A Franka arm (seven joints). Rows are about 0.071 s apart.
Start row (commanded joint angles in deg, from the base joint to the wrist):
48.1 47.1 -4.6 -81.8 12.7 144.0 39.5
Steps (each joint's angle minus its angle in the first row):
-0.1 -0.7 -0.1 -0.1 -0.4 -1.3 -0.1
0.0 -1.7 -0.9 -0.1 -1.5 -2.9 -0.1
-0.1 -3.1 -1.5 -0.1 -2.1 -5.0 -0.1
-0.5 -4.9 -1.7 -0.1 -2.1 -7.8 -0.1
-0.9 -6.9 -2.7 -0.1 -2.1 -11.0 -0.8
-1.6 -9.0 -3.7 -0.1 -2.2 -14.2 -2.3
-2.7 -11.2 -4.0 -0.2 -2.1 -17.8 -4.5
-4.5 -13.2 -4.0 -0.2 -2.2 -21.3 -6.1
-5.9 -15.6 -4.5 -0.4 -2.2 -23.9 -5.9
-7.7 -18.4 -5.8 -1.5 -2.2 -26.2 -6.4
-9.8 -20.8 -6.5 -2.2 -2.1 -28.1 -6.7
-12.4 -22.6 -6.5 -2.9 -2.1 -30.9 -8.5
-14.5 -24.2 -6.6 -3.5 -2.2 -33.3 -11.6
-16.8 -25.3 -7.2 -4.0 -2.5 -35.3 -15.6
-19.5 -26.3 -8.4 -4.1 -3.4 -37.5 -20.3
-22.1 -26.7 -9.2 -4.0 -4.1 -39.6 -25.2
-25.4 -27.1 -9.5 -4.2 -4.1 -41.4 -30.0
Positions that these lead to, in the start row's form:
48.0 46.4 -4.7 -81.9 12.3 142.7 39.4
48.1 45.4 -5.5 -81.9 11.2 141.1 39.4
48.0 44.0 -6.1 -81.9 10.6 139.0 39.4
47.6 42.2 -6.3 -81.9 10.6 136.2 39.4
47.2 40.2 -7.3 -81.9 10.6 133.0 38.7
46.5 38.1 -8.3 -81.9 10.5 129.8 37.2
45.4 35.9 -8.6 -82.0 10.6 126.2 35.0
43.6 33.9 -8.6 -82.0 10.5 122.7 33.4
42.2 31.5 -9.1 -82.2 10.5 120.1 33.6
40.4 28.7 -10.4 -83.3 10.5 117.8 33.1
38.3 26.3 -11.1 -84.0 10.6 115.9 32.8
35.7 24.5 -11.1 -84.7 10.6 113.1 31.0
33.6 22.9 -11.2 -85.3 10.5 110.7 27.9
31.3 21.8 -11.8 -85.8 10.2 108.7 23.9
28.6 20.8 -13.0 -85.9 9.3 106.5 19.2
26.0 20.4 -13.8 -85.8 8.6 104.4 14.3
22.7 20.0 -14.1 -86.0 8.6 102.6 9.5

